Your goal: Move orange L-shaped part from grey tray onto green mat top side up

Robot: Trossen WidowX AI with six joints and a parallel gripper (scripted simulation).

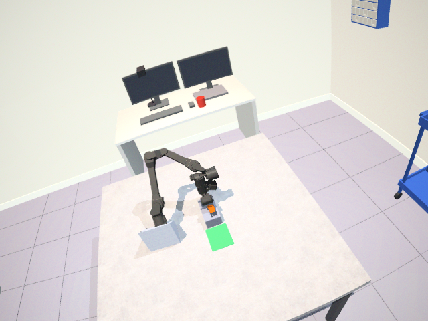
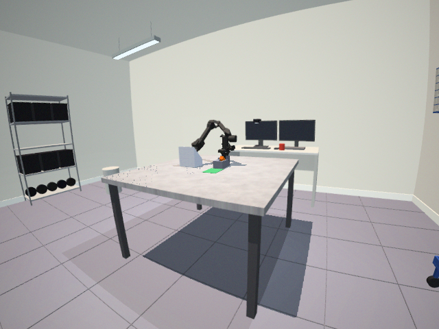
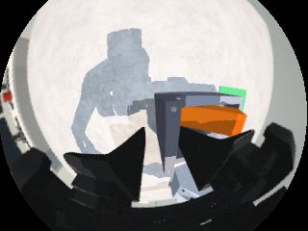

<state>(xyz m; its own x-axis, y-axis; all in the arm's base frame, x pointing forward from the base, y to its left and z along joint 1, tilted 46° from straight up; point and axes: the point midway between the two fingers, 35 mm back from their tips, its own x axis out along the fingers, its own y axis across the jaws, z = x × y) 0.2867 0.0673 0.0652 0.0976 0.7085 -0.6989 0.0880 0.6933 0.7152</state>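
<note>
The orange L-shaped part is 5 cm to the right of my gripper tip, 1 cm below it and 1 cm behind it. Also, from my gripper tip: green mat (23 cm to the right, 7 cm below, 2 cm behind).
</note>
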